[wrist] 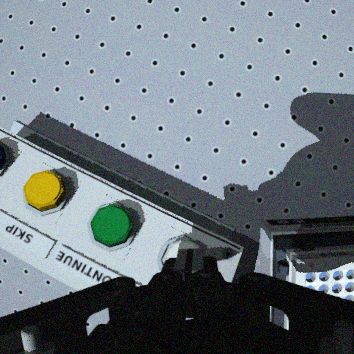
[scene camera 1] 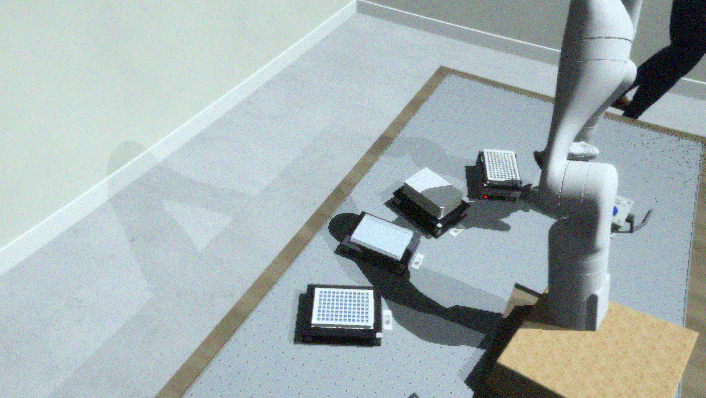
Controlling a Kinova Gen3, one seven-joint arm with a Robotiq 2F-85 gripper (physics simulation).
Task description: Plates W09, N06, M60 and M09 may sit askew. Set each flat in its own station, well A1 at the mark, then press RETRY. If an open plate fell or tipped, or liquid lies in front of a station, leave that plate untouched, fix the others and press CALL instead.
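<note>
My gripper is shut and empty, with its fingertips over the white button at the panel's end in the wrist view. They cover part of it; contact cannot be told, and its label is hidden. In scene camera 1 the arm hides the fingertips. An open plate with blue wells sits on the nearest station. A pale-topped plate and a tall white plate sit on the middle stations. A white well plate sits on the farthest station. Plate names are unreadable.
The button panel also bears a green CONTINUE button, a yellow SKIP button and a blue button. A red light shows on the farthest station. A person stands at the table's far right.
</note>
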